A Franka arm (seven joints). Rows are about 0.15 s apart.
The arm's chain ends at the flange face. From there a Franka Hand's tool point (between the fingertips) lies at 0.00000 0.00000 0.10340 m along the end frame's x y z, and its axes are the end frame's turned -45 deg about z.
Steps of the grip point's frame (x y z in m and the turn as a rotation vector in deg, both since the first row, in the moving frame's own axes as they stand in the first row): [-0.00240, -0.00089, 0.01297, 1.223, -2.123, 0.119]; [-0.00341, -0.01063, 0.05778, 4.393, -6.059, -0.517]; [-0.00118, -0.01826, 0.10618, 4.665, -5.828, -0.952]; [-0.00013, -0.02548, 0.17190, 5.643, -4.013, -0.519]
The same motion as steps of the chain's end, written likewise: [0.00194, -0.00008, 0.01306, -0.636, -2.366, 0.119]; [0.00336, -0.00729, 0.05866, -1.178, -7.391, -0.517]; [-0.00041, -0.01367, 0.10706, -0.822, -7.420, -0.952]; [-0.00581, -0.01591, 0.17265, 1.153, -6.828, -0.519]
